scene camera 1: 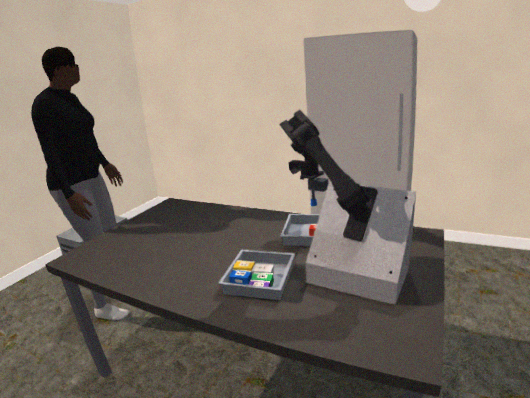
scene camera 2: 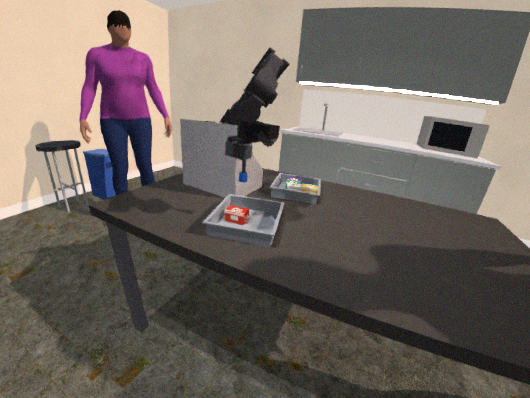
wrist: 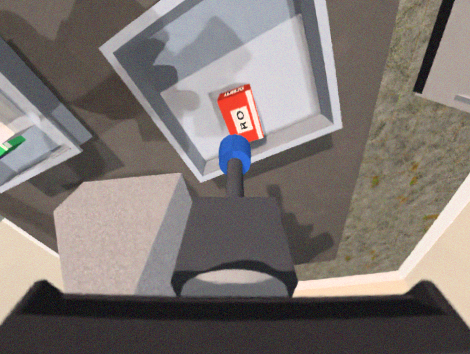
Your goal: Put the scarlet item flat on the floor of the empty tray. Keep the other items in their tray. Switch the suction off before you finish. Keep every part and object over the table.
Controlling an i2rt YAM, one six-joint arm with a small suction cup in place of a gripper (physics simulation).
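Note:
The scarlet box lies flat on the floor of the tray, apart from the walls. My suction cup, blue-tipped, hangs in the air above that tray and holds nothing; a wide gap separates it from the box. The other tray holds several items: a yellow box, a white box, a blue box, a green box and a purple one. In scene camera 1, the arm's base hides part of the scarlet box's tray.
The arm stands on a grey speckled block beside both trays. The dark table has an edge near the scarlet box's tray. One person stands beyond the table in each scene view.

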